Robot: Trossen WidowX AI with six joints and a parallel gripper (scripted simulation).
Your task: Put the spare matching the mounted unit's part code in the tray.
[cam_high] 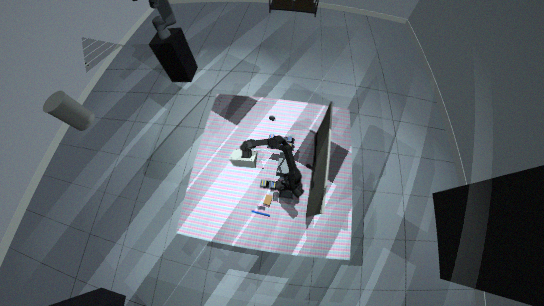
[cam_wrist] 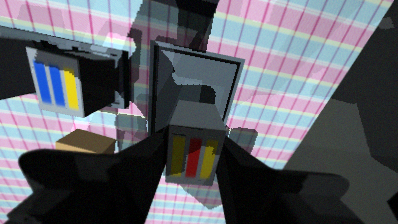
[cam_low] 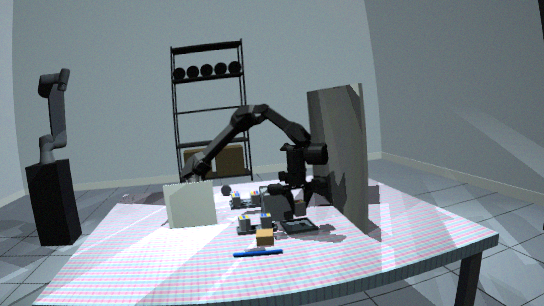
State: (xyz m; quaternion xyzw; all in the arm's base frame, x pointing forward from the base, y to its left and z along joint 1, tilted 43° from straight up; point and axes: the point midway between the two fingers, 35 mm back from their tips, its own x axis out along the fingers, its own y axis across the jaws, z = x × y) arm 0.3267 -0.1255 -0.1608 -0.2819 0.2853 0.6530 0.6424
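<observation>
My gripper tip is 5 cm above the tray and 1 cm past it. Round my gripper tip: grey spare 2 cm above; tan block 14 cm behind, 9 cm to the right, 4 cm below; grey mounted unit 19 cm to the left, 4 cm behind.
</observation>
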